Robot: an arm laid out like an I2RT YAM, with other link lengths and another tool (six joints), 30 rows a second.
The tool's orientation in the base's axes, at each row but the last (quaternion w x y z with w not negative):
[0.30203 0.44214 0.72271 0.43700]
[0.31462 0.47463 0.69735 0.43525]
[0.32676 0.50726 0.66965 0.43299]
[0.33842 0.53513 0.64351 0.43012]
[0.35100 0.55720 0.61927 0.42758]
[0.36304 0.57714 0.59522 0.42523]
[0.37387 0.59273 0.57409 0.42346]
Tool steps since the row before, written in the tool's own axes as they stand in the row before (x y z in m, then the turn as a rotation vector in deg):
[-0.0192 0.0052 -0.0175 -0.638 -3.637 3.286]
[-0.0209 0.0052 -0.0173 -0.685 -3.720 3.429]
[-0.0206 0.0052 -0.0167 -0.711 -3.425 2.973]
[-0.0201 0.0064 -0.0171 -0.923 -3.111 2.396]
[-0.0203 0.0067 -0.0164 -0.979 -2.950 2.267]
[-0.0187 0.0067 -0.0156 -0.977 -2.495 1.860]
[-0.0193 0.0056 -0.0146 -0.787 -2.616 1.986]
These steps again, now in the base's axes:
[-0.0043 -0.0225 0.0133 1.612 -0.204 -4.668]
[-0.0054 -0.0240 0.0126 1.718 -0.218 -4.803]
[-0.0070 -0.0234 0.0116 1.443 -0.324 -4.346]
[-0.0088 -0.0226 0.0122 1.093 -0.624 -3.832]
[-0.0096 -0.0223 0.0117 1.045 -0.695 -3.637]
[-0.0106 -0.0202 0.0109 0.842 -0.741 -3.063]
[-0.0112 -0.0202 0.0091 0.911 -0.539 -3.207]

